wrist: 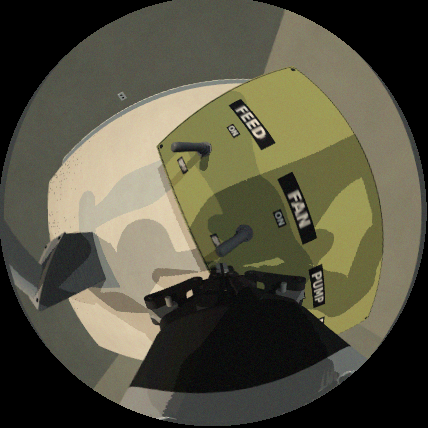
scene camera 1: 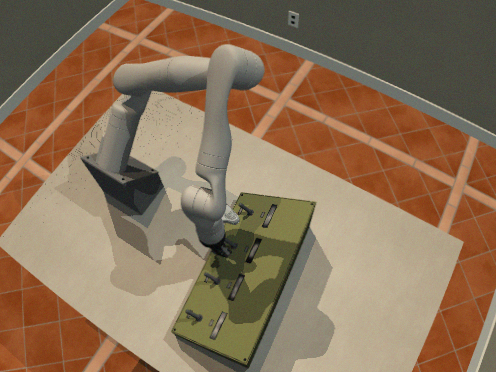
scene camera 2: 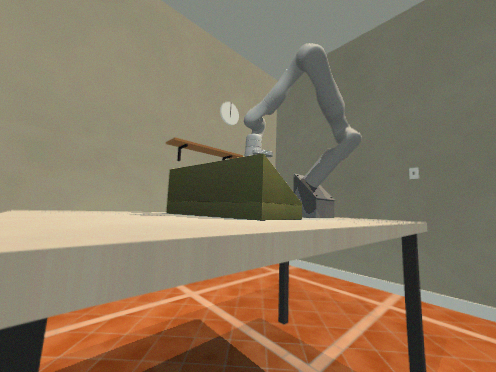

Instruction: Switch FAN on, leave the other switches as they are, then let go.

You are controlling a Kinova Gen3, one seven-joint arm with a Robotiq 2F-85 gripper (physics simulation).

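Places are measured from the arm's base along level axes (x ahead, y left, z up), in millimetres.
Pixels of known places: gripper, between the fingertips: (wrist: 221,269) (scene camera 1: 216,251); arm's base, origin of its link: (scene camera 1: 112,165) (scene camera 2: 310,182).
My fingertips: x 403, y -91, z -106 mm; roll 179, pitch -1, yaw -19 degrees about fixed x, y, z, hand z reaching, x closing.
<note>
For each thing: its top centre in the pictures, then the offset to it from my fingertips. "pt": a spot on its surface instead.
- FAN lever, centre of its top: (wrist: 236,244) (scene camera 1: 228,239) 27 mm ahead, 34 mm left, 48 mm up
- label, a spot on its surface: (wrist: 279,218) pt 86 mm ahead, 33 mm left, 33 mm up
- FAN plate, a spot on its surface: (wrist: 297,208) pt 107 mm ahead, 35 mm left, 44 mm up
- FEED lever, centre of its top: (wrist: 186,138) (scene camera 1: 244,205) 28 mm ahead, 154 mm left, 48 mm up
- PUMP lever, centre of its top: (scene camera 1: 210,275) 26 mm ahead, 86 mm right, 48 mm up
The olive switch panel (scene camera 1: 295,220) (scene camera 2: 215,187) (wrist: 320,110) has a sloped face with a row of dark levers. The FAN lever (scene camera 1: 231,244) (wrist: 233,242) is in the gripper's shadow and leans away from its ON label (wrist: 279,218) toward the small label on the opposite side. The FAN plate (wrist: 297,208) lies beyond ON. My gripper (scene camera 1: 228,253) (wrist: 221,269) is shut and empty, its tips close to the free end of the FAN lever; contact cannot be told. The panel hides the fingers in scene camera 2.
The FEED lever (scene camera 1: 246,210) (wrist: 191,147) also leans away from ON. The PUMP lever (scene camera 1: 212,279) and another lever (scene camera 1: 194,315) stand on the gripper's other side. The panel stands on a pale table (scene camera 1: 400,260) (scene camera 2: 150,260), near the arm's dark base (scene camera 1: 132,187).
</note>
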